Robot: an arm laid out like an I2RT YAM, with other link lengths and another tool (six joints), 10 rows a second.
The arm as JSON. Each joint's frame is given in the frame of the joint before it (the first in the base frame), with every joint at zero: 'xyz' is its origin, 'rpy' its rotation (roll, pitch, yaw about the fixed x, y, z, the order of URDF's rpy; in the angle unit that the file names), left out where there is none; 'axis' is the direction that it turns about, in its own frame. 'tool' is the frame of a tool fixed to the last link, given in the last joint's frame.
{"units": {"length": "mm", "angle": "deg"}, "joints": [
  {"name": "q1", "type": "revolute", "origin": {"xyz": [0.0, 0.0, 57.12]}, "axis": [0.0, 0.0, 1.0]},
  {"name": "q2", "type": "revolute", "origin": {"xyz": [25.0, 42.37, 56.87]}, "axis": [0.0, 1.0, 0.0]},
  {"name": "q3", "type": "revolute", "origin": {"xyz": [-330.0, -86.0, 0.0]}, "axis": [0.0, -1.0, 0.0]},
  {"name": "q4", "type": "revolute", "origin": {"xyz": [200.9, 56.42, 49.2]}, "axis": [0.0, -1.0, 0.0]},
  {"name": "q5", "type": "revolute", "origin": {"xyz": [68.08, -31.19, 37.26]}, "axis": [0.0, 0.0, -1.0]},
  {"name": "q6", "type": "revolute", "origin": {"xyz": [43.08, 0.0, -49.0]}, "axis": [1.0, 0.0, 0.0]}
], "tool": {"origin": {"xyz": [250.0, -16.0, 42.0], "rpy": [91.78, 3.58, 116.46]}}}
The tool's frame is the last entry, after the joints.
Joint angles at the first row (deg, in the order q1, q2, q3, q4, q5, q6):
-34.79 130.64 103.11 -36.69 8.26 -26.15
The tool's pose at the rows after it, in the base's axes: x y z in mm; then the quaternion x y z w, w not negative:
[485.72, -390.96, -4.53, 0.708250, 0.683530, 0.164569, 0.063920]
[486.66, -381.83, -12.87, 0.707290, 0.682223, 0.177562, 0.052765]
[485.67, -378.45, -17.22, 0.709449, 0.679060, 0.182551, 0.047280]
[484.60, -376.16, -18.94, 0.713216, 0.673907, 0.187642, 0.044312]
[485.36, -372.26, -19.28, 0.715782, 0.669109, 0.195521, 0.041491]
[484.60, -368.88, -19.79, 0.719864, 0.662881, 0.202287, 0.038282]
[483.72, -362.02, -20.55, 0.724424, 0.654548, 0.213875, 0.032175]
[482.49, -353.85, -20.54, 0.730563, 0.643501, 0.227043, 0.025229]
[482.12, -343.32, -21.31, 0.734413, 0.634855, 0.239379, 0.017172]
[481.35, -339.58, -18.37, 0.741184, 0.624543, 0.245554, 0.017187]
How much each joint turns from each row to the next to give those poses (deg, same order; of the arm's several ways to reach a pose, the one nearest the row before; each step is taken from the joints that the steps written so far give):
0.05 0.54 -0.62 -0.05 -2.41 0.47
-0.02 0.36 -0.60 0.00 -1.69 0.43
-0.02 0.23 -0.23 -0.14 -0.56 0.53
-0.02 0.00 -0.15 -0.23 -0.41 0.83
0.06 -0.07 0.01 -0.34 -0.72 0.89
0.03 -0.13 -0.09 -0.41 -0.57 1.04
0.05 -0.30 -0.34 -0.56 -1.11 1.40
0.12 -0.44 -0.35 -0.76 -1.21 1.84
0.34 -0.48 -0.67 -0.51 -1.22 1.63
0.30 -0.59 -0.31 -0.36 -0.21 1.83

